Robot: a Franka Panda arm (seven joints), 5 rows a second.
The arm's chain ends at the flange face. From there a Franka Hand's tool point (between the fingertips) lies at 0.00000 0.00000 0.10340 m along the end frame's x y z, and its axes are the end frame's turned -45 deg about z.
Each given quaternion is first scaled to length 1.
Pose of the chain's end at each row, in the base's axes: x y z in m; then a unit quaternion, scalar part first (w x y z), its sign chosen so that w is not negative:
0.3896 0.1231 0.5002 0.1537 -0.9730 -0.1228 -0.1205
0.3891 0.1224 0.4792 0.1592 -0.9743 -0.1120 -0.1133
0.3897 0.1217 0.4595 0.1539 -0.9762 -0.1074 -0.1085
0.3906 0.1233 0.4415 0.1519 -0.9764 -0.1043 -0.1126
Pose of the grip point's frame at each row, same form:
0.4099 0.1571 0.4047 0.0959 -0.8520 -0.4858 -0.1701
0.4082 0.1571 0.3837 0.1037 -0.8573 -0.4763 -0.1656
0.4082 0.1552 0.3634 0.1007 -0.8608 -0.4728 -0.1591
0.4101 0.1564 0.3455 0.0972 -0.8622 -0.4700 -0.1622

